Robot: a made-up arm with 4 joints.
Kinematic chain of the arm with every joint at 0, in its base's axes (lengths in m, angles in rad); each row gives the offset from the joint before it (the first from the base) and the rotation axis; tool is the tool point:
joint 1: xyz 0 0 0.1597 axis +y
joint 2: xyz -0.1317 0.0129 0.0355 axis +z
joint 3: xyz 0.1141 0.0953 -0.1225 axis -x
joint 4: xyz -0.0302 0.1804 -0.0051 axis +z
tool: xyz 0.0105 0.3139 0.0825
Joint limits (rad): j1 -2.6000..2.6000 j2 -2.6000..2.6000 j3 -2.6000..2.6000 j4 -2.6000..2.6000
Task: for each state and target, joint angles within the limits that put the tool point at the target. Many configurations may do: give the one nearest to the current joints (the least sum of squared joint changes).
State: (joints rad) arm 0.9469 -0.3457 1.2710 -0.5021
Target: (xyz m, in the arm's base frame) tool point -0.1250 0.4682 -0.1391
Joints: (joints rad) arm 1.0018 -0.0135 0.6493 -0.7696
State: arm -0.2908 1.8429 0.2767 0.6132
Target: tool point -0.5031 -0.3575 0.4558
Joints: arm 0.5904 2.2711 0.0503 0.2792
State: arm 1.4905 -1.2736 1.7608 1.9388
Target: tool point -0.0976 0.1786 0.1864
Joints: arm 2.1719 -1.4998 1.9906 2.3176
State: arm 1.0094 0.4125 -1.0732 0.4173
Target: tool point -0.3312 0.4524 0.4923
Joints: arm 0.5662 0.6463 -0.2395 0.2899
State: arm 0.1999 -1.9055 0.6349 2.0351
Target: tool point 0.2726 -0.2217 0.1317
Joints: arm -0.2435 -2.5843 0.2715 1.2134
